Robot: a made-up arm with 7 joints. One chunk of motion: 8 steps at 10 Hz.
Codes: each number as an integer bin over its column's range. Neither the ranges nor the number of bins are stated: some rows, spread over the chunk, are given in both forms.
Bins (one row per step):
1: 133 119 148 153 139 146
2: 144 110 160 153 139 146
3: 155 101 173 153 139 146
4: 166 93 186 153 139 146
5: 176 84 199 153 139 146
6: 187 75 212 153 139 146
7: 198 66 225 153 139 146
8: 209 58 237 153 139 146
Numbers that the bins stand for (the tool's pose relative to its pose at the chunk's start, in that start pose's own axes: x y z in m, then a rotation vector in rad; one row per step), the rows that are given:
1: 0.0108 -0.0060 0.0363 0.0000 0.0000 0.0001
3: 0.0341 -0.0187 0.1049 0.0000 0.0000 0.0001
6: 0.0680 -0.0371 0.2120 0.0000 0.0000 0.0001
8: 0.0913 -0.0491 0.2806 0.0000 0.0000 0.0001
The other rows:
2: 0.0225 -0.0124 0.0692 0.0000 0.0000 0.0001
4: 0.0458 -0.0244 0.1406 0.0000 0.0000 0.0001
5: 0.0564 -0.0307 0.1763 0.0000 0.0000 0.0001
7: 0.0796 -0.0434 0.2476 0.0000 0.0000 0.0001

